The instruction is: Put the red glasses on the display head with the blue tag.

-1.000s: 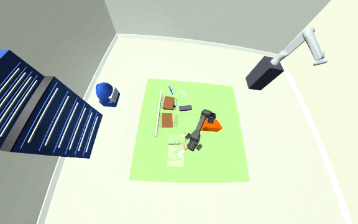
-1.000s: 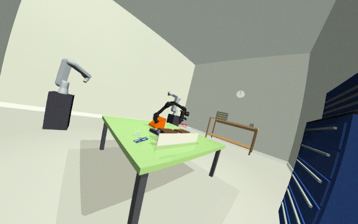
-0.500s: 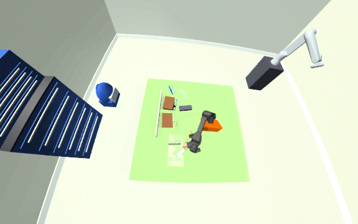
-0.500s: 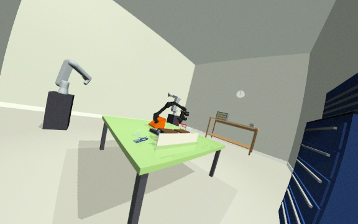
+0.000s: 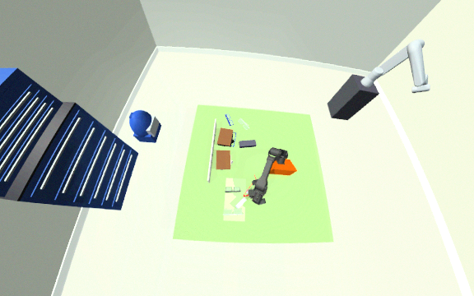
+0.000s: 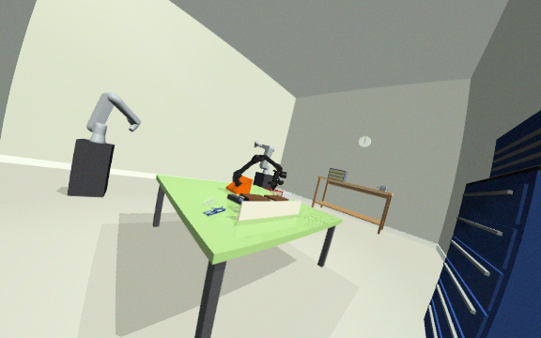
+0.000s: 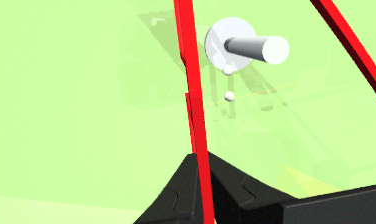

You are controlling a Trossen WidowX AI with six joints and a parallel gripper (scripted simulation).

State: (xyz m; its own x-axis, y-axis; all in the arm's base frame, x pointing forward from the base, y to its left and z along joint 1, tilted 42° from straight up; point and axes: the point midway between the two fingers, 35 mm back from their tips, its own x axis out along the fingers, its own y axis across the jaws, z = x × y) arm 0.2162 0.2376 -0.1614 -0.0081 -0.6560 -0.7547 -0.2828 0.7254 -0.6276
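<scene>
The white peg is 6 cm below my gripper tip, 6 cm ahead of it and 2 cm to the right of it. The rest, counted from my gripper tip: display head: 27 cm ahead, 26 cm to the right, 3 cm below; then long white panel: 40 cm ahead, 37 cm to the right, 3 cm below; then dark case: 47 cm to the right, 8 cm ahead, 7 cm below.
</scene>
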